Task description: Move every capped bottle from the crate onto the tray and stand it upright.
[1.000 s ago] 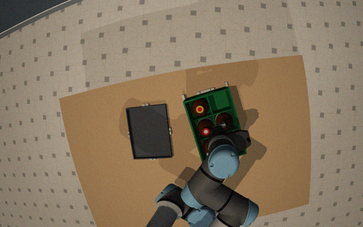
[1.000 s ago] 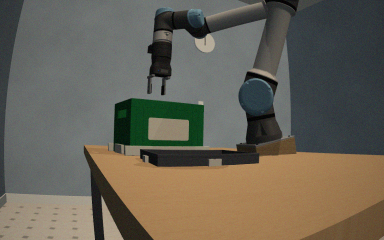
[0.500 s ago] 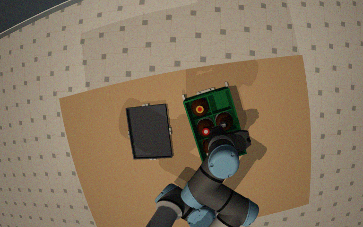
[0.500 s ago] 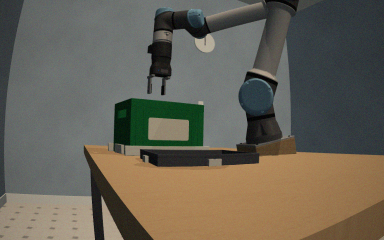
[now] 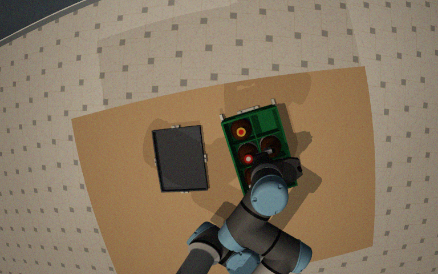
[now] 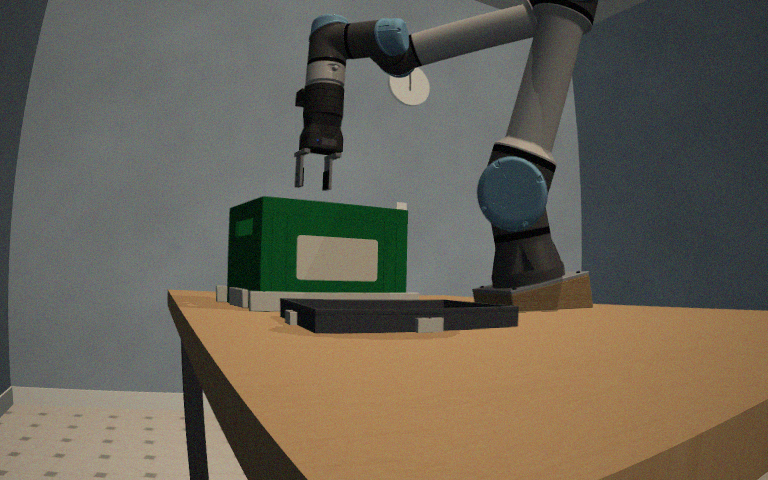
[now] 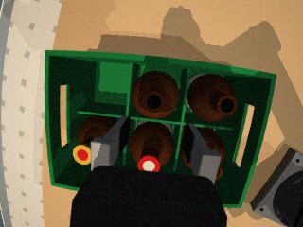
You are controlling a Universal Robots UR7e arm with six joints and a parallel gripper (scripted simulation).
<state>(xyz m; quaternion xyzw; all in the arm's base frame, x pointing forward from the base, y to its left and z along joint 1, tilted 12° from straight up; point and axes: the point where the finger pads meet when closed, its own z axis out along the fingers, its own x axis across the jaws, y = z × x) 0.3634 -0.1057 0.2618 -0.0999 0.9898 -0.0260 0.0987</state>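
Now: hand 10 mm past the red-capped bottle, 70 mm to the right of it and 150 mm above it. Also, from my hand: dark grey tray (20 mm behind, 330 mm to the left, 220 mm below); green crate (20 mm to the left, 150 mm below); open bottle (90 mm behind, 50 mm to the left, 150 mm below).
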